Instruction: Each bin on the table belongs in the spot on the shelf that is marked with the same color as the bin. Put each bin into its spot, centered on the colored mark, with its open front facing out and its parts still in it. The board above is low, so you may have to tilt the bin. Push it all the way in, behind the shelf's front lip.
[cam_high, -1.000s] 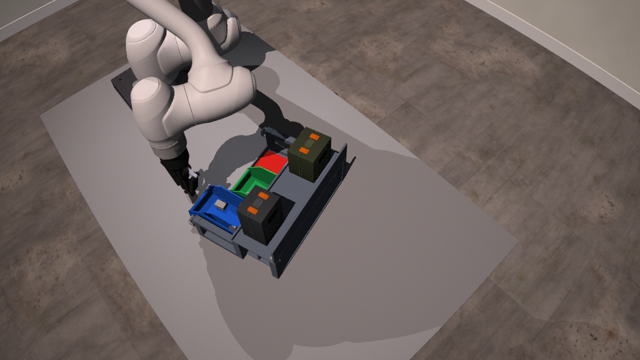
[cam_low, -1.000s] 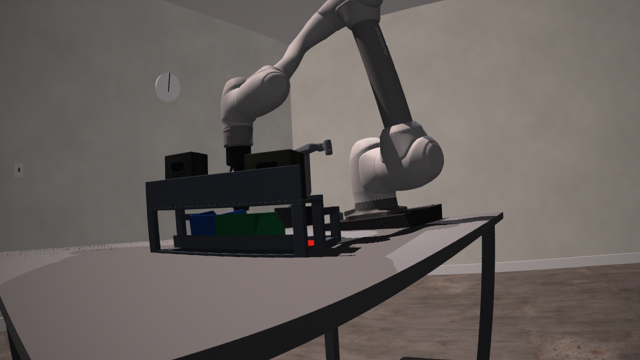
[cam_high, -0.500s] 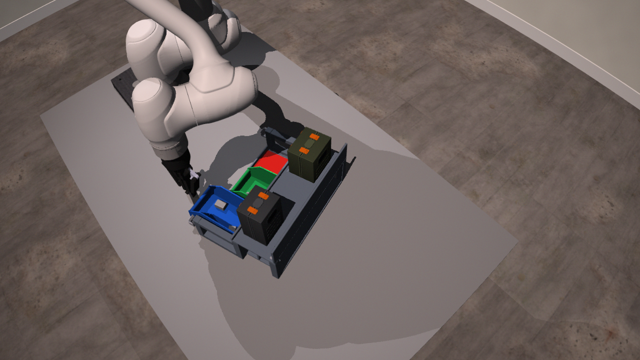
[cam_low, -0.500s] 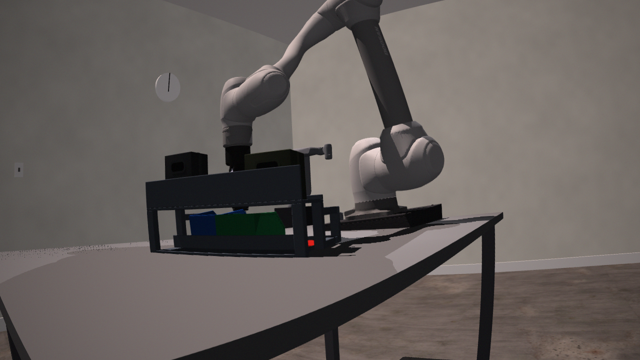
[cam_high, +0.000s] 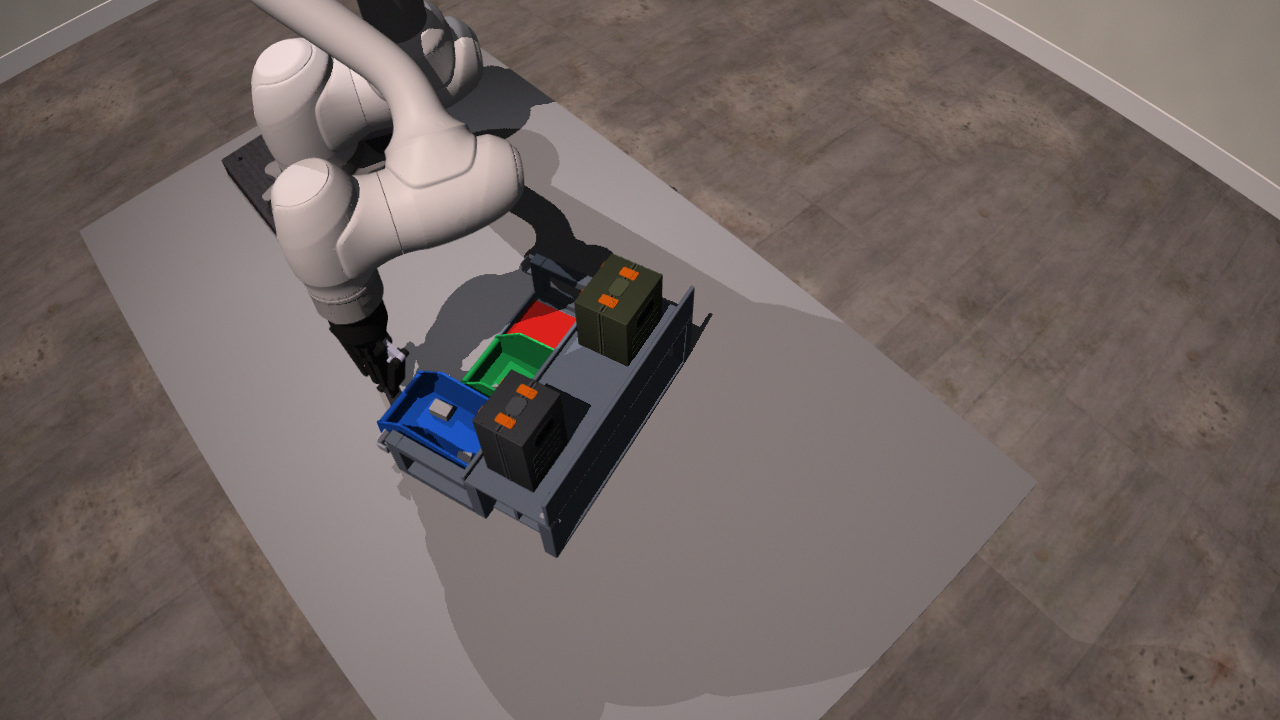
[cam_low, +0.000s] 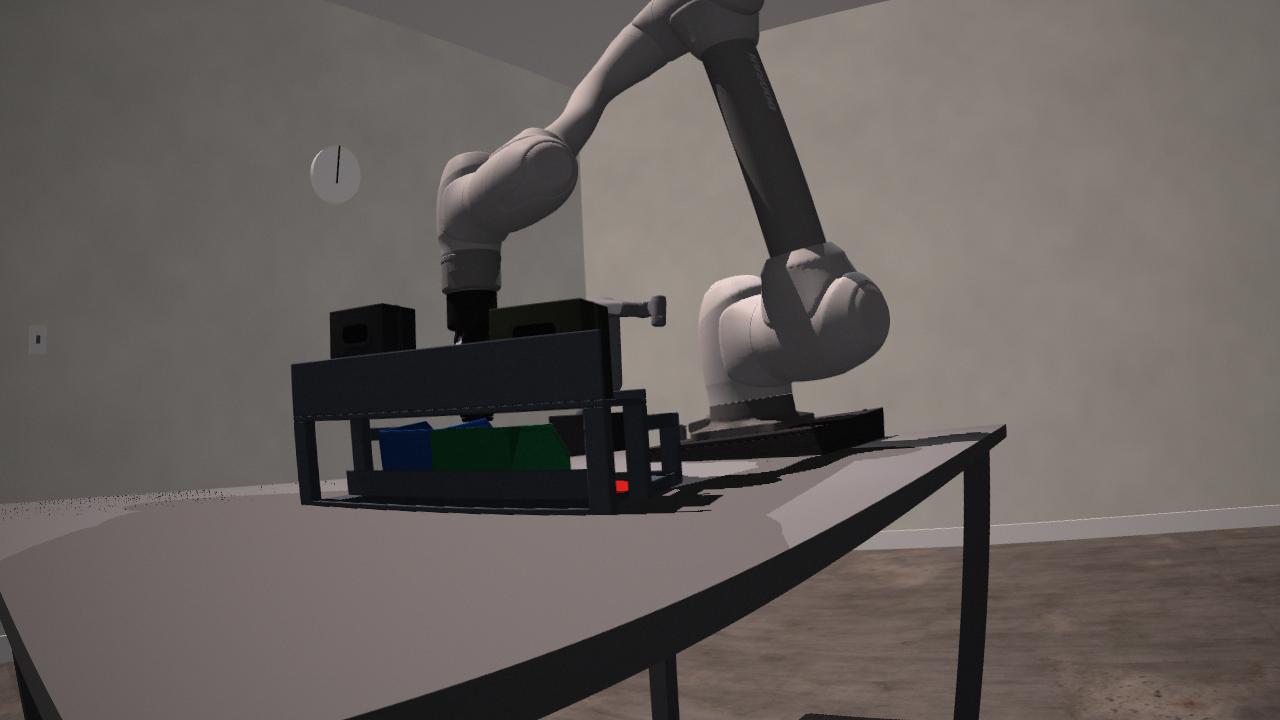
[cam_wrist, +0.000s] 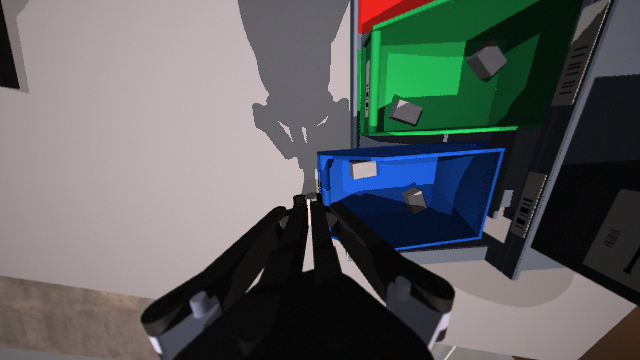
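The blue bin lies 100 mm ahead of my hand and 30 mm to the left of it. From my hand the other things lie so: olive case: 180 mm ahead, 290 mm to the left, 100 mm above; black case: 240 mm ahead, 60 mm to the left, 110 mm above; green bin: 120 mm ahead, 150 mm to the left, 10 mm below.
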